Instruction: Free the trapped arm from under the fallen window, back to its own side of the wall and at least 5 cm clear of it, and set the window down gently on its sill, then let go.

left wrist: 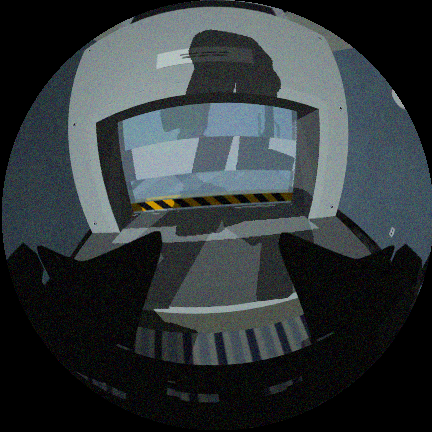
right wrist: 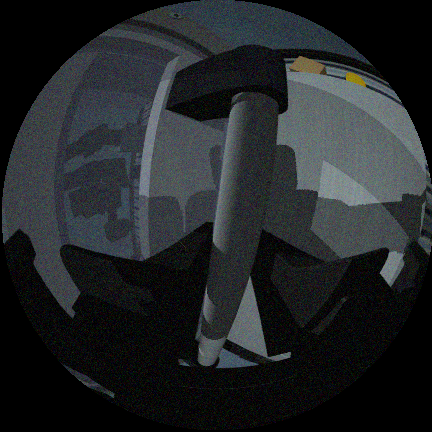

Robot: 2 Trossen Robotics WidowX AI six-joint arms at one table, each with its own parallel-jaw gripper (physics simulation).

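Frame: origin at the left arm's base, x ahead, y left, z up, level; millimetres.
Seen in the pictures: left gripper, fingertip midpoint: [left wrist: 221, 239] [right wrist: 129, 208]; right gripper, fingertip midpoint: [left wrist: 187, 156].
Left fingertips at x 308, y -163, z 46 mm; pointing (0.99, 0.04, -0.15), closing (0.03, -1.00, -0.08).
Observation:
Pixels of each thing's middle, then the offset from my left fingertips to it. "spot": a spot on its surface instead. Level surfaces: height alone.
- window, surface spot: [left wrist: 212, 155] spot: 28 mm up, 174 mm ahead, 9 mm left
- yellow-and-black striped bottom rail, surface spot: [left wrist: 215, 200] spot: 52 mm down, 174 mm ahead, 8 mm left
- grey round handle bar, surface spot: [right wrist: 250, 160] spot: 54 mm up, 238 mm ahead, 97 mm left
- black bracket, surface spot: [right wrist: 240, 75] spot: 59 mm up, 231 mm ahead, 131 mm left
- grey table top, surface height: 62 mm down
- striped surface, surface height: 153 mm down
- orange-brown block, body centre: [right wrist: 309, 73] 128 mm down, 236 mm ahead, 310 mm left
- yellow object, body centre: [right wrist: 355, 81] 145 mm down, 335 mm ahead, 341 mm left
The window [left wrist: 212, 155] shows in the left wrist view as a clear pane in the pale wall [left wrist: 132, 80], with a yellow-and-black striped bottom rail [left wrist: 215, 200]. The rail is low, at or just above the sill; whether it touches cannot be told. No arm shows lying under the rail. My left gripper [left wrist: 221, 239] is open and empty, on the near side of the wall and facing the opening. My right gripper [right wrist: 228, 229] is shut on a grey round handle bar [right wrist: 250, 160], which has a black bracket [right wrist: 240, 75] at its far end. A glassy pane [right wrist: 95, 150] shows left of the bar.
A grey table top [left wrist: 225, 275] runs from the wall toward the left gripper, with a striped surface [left wrist: 200, 345] beyond its pale near edge. In the right wrist view, an orange-brown block [right wrist: 306, 65] and a yellow object [right wrist: 355, 79] are at the upper right, beyond a grey surface [right wrist: 345, 120].

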